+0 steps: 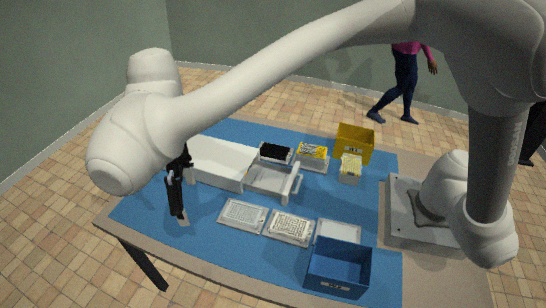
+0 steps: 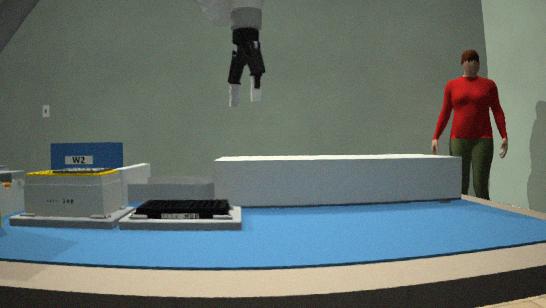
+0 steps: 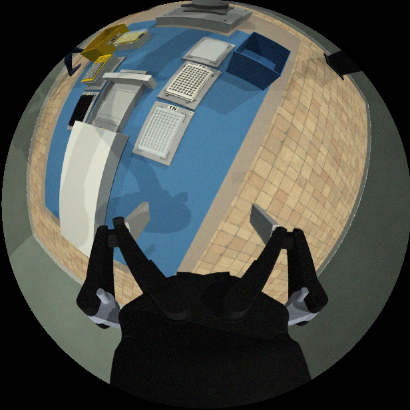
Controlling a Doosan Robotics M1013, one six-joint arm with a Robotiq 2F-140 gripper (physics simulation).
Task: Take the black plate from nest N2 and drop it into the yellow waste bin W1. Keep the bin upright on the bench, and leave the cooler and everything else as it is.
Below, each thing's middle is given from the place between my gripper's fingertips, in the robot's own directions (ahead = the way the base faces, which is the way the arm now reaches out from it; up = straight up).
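With respect to the cooler drawer (image 2: 137,186), my gripper is 33 cm to the left of it, 15 cm past it and 18 cm above it. Positions from my hand: nest N2 (image 2: 125,223), 51 cm to the right, 16 cm behind, 21 cm below; blue bin W2 (image 1: 336,266), 4 cm to the left, 45 cm behind, 16 cm below; black plate (image 2: 154,209), far to the right, a good way behind, some way below.
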